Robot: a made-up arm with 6 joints.
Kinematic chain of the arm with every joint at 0, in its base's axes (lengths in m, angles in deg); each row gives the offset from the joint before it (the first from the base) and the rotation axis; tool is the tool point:
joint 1: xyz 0 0 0.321 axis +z
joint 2: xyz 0 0 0 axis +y
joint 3: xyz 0 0 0.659 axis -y
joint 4: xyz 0 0 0 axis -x
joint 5: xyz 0.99 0 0 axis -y
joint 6: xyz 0 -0.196 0 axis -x
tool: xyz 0 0 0
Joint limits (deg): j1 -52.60..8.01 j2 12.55..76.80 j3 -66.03..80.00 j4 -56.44..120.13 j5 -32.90..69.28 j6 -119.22..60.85
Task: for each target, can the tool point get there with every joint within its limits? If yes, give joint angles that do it. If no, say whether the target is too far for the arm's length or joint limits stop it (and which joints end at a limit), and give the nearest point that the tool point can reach.
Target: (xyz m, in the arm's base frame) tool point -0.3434 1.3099 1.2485
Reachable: no: joint limits stop it (at a limit: joint 1, joint 2, joint 3, joint 4) | nearest point 0.3490 0.1485 1.9436 | short by 1.520 m
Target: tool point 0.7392 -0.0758 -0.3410
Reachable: yes | joints -1.90 59.83 -31.19 74.85 -14.27 -61.79
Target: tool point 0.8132 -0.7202 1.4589
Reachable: yes | joints -32.19 19.87 46.35 25.93 -21.34 -94.67
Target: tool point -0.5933 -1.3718 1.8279
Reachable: no: too far | nearest point 0.2791 -0.6877 1.7999 | short by 1.109 m
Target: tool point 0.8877 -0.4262 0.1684
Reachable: yes | joints -26.67 26.95 -31.38 95.14 36.27 -16.59
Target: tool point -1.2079 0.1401 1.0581
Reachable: no: joint limits stop it (at a limit: joint 2, joint 3, joint 4) | nearest point -0.2670 0.0310 0.0035 | short by 1.418 m
